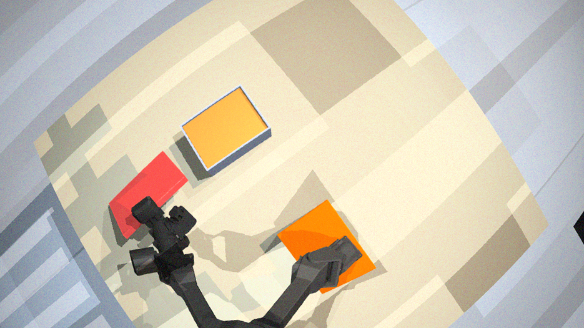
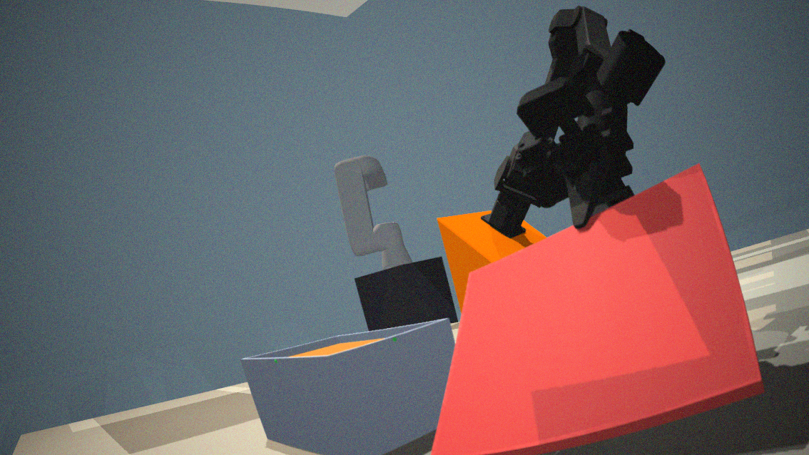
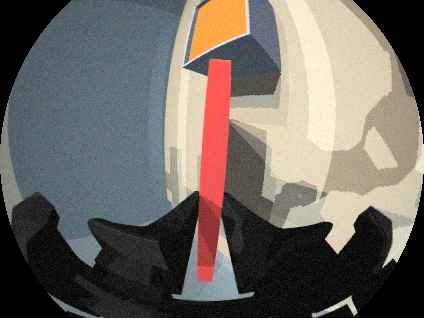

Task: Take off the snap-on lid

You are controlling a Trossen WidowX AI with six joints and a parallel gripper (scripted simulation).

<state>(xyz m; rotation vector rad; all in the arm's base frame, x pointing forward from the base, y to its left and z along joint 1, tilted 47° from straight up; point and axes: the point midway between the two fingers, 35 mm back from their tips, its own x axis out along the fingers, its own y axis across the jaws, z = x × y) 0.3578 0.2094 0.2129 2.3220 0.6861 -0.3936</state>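
Now: gripper tip 60 mm short of the red lid, 60 mm above it and 10 mm to the right of it. Round my gripper tip: storage box 270 mm to the right, 90 mm below, 50 mm ahead.
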